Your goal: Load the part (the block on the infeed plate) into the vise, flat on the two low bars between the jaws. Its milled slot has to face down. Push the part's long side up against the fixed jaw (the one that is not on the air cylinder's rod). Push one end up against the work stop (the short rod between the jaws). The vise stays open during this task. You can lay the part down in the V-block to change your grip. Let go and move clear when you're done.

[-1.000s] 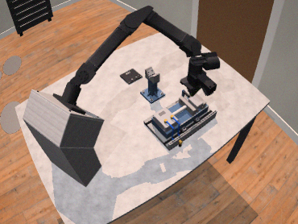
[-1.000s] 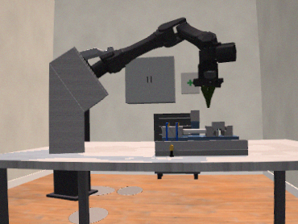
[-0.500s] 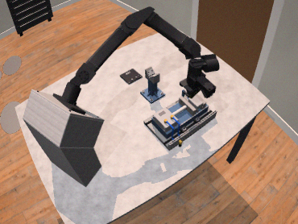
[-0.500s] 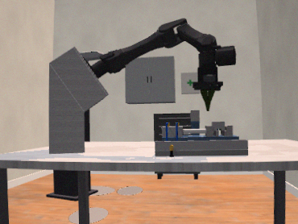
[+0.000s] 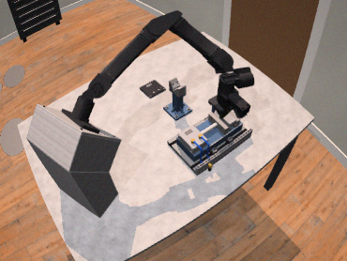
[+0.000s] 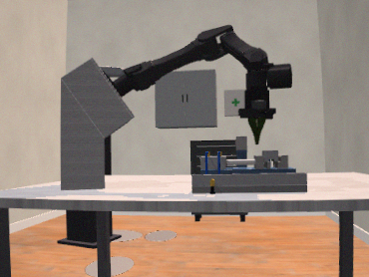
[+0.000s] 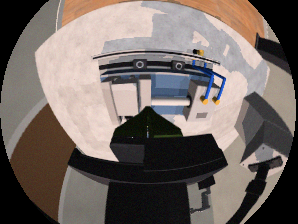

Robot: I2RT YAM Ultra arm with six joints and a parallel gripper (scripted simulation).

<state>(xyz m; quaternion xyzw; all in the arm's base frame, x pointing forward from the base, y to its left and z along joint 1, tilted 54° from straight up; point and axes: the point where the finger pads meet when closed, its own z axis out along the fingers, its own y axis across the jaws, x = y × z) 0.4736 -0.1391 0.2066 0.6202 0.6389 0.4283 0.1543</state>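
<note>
Now: hand 50 mm above the grey part, 40 mm short of it and 10 mm to the right of it. Also, from my hand: fixed jaw: 60 mm below, 60 mm ahead, 30 mm to the left; then moving jaw: 60 mm below, 20 mm to the left; then air cylinder rod: 60 mm below, 50 mm behind.
</note>
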